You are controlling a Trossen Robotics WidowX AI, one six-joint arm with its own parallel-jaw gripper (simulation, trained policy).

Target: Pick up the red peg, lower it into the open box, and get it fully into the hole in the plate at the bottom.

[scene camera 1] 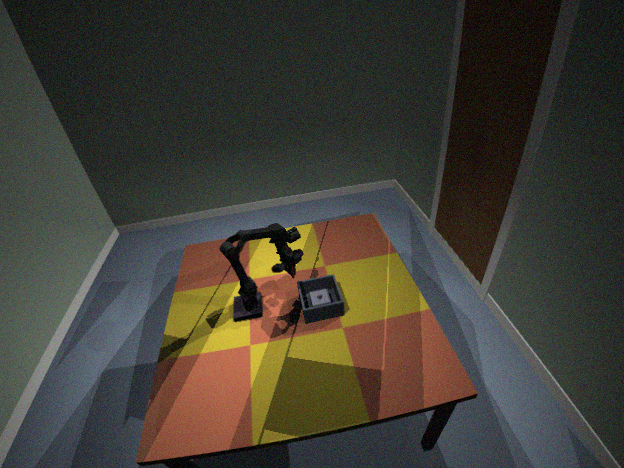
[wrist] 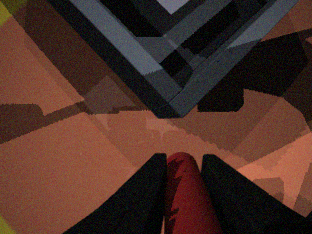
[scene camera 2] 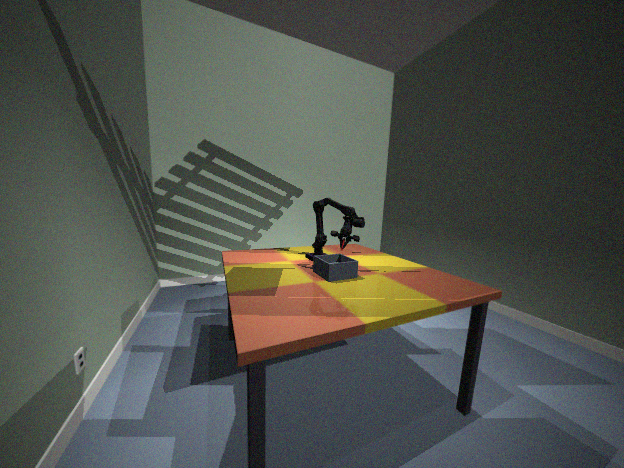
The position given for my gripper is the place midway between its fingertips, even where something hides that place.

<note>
In view: my gripper (wrist: 183, 164) and a grey box (scene camera 1: 336, 308).
The grey box also shows in the wrist view (wrist: 170, 74).
</note>
